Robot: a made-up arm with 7 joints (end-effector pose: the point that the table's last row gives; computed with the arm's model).
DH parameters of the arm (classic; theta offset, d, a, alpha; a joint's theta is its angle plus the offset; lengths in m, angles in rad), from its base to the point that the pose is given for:
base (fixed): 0.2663 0 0.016 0
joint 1: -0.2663 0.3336 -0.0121 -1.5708
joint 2: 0 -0.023 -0.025 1.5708
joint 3: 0 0.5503 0.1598 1.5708
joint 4: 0 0.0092 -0.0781 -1.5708
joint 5: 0 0.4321 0.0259 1.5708
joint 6: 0 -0.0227 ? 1.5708
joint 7: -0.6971 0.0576 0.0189 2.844
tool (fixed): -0.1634 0.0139 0 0
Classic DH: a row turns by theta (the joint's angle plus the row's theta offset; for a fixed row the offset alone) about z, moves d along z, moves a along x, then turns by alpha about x.
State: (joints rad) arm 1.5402 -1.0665 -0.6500 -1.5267 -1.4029 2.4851 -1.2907
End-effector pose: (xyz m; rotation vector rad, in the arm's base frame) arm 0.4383 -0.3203 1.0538 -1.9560 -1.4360 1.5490
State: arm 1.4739 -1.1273 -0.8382 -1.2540 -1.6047 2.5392 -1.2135
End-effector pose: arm 0.4599 -0.5635 0.9904 -1.9943 -1.0355 1.1572
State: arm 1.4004 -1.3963 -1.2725 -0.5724 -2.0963 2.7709 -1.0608
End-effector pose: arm 0.2508 -1.0215 0.5720 -1.8236 -0.0360 0.5821
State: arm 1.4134 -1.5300 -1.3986 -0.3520 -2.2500 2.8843 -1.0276
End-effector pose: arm 0.1655 -1.0654 0.3772 -1.6945 0.2329 0.5778
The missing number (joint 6, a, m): 0.0602
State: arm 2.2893 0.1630 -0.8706 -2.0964 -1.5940 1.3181 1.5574
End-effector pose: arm 0.2114 0.6327 0.6420 -1.5040 -1.5629 0.3809
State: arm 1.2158 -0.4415 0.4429 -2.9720 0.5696 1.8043 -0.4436
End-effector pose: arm -0.0735 0.2099 0.4843 -0.0311 0.5849 2.1529
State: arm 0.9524 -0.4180 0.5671 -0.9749 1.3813 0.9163 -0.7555
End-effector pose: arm -0.2815 0.1251 1.2772 -1.1476 0.4092 -2.3241
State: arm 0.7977 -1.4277 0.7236 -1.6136 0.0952 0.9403 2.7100
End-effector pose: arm -0.5809 -0.0579 0.8323 0.3645 -0.5674 -0.9311
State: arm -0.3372 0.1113 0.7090 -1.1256 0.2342 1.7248 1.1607
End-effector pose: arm 0.6190 0.2099 1.0777 0.2202 -0.3107 -0.2968
